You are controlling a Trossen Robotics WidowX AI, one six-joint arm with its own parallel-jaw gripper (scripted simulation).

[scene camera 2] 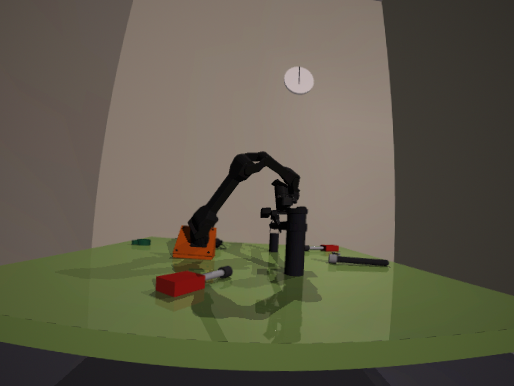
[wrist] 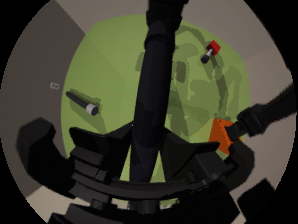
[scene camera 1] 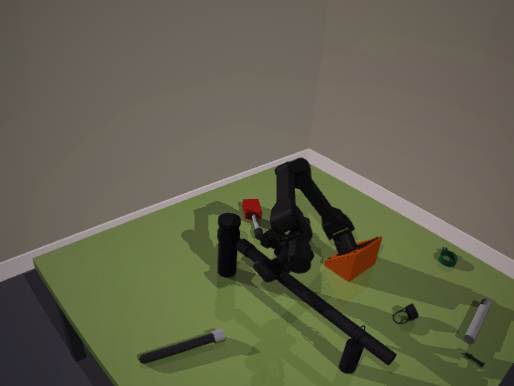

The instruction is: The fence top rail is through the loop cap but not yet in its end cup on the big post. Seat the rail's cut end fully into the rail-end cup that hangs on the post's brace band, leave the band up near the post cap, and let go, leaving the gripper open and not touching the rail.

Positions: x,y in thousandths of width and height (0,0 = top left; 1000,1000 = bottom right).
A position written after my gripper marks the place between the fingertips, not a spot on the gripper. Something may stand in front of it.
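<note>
I can see my gripper (scene camera 1: 532,722), and I find my gripper (wrist: 492,556) again from the wrist. There is a black top rail (scene camera 1: 729,898) too, and it is the same black top rail (wrist: 515,408) that the wrist view shows. A black post (scene camera 2: 575,626) is visible as well, and I also see the post (scene camera 1: 443,659).
</note>
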